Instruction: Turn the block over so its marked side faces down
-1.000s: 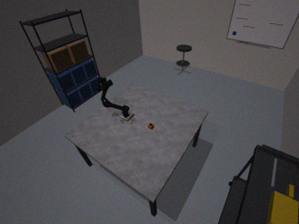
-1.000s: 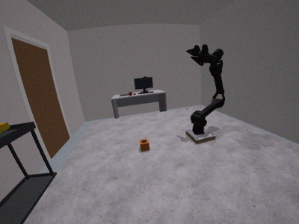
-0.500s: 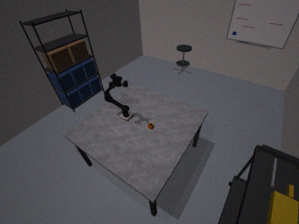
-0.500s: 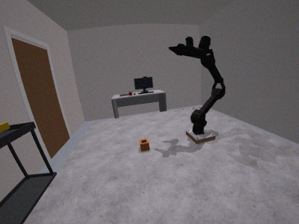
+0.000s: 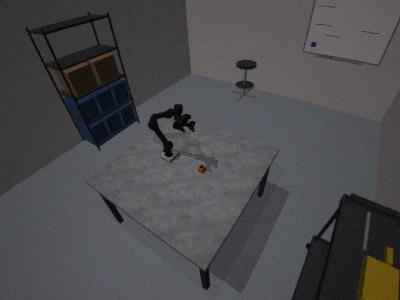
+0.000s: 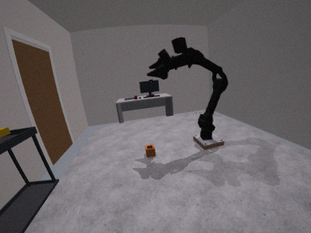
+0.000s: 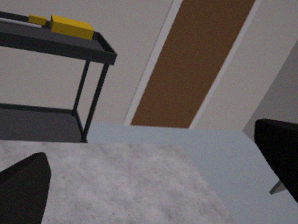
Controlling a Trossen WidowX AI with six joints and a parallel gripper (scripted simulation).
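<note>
Right now my gripper tip is 42 cm above the orange block, 6 cm to the right of it and 3 cm short of it.
</note>
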